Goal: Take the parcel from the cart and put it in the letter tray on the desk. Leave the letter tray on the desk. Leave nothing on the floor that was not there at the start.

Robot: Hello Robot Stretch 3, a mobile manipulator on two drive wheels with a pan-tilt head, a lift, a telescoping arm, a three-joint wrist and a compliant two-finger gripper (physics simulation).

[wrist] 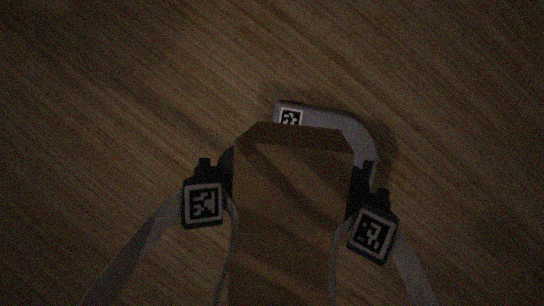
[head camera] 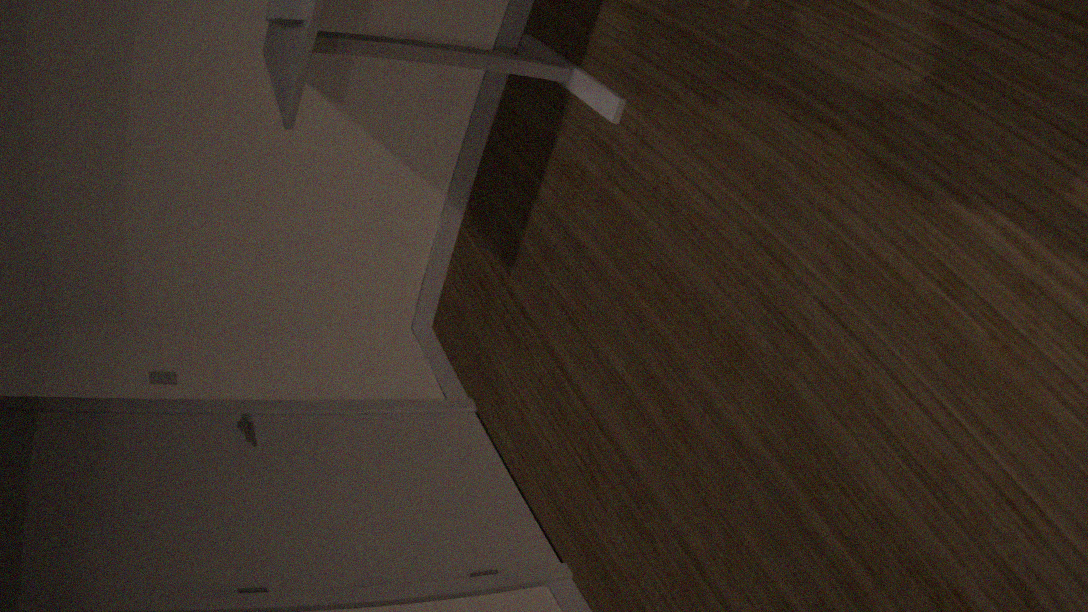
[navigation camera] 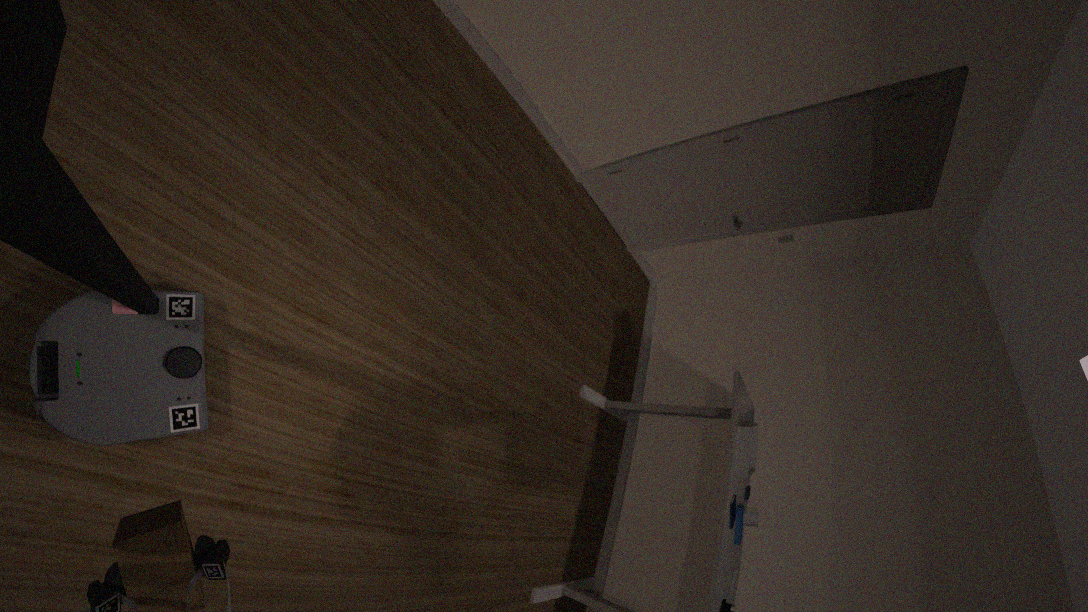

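Pixels of known places: robot's base, origin of its link: (navigation camera: 183,359).
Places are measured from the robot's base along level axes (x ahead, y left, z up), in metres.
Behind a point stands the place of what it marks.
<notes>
The parcel (navigation camera: 155,551) @[y -0.133, x -0.025, z 0.822 m] (wrist: 292,210) @[y -0.175, x -0.025, z 0.822 m], a brown box, is held between the two fingers of my gripper (navigation camera: 159,570) @[y -0.170, x -0.023, z 0.763 m] (wrist: 292,179) @[y -0.170, x -0.023, z 0.763 m], above the wooden floor. The gripper is shut on it, with one finger on each side. The desk (head camera: 285,76) @[y -0.386, x 2.038, z 0.950 m] (navigation camera: 742,449) @[y -0.617, x 1.861, z 0.977 m] stands against the wall; part of its top and a leg show in the head view. In the navigation view its top is seen nearly edge-on, with small blue and dark items on it. I cannot make out the letter tray among them. The cart does not show in these views.
My base (navigation camera: 114,372) @[y -0.013, x -0.129, z 0.159 m] (wrist: 330,120) @[y -0.148, x -0.107, z 0.160 m] shows beyond the parcel in the wrist view. The dark mast or arm covers the upper left of the navigation view. A grey door (head camera: 228,494) @[y 0.838, x 2.369, z 1.031 m] (navigation camera: 806,163) @[y 0.883, x 2.289, z 1.398 m] is in the wall beside the desk. The desk's pale feet stick out over the floor.
</notes>
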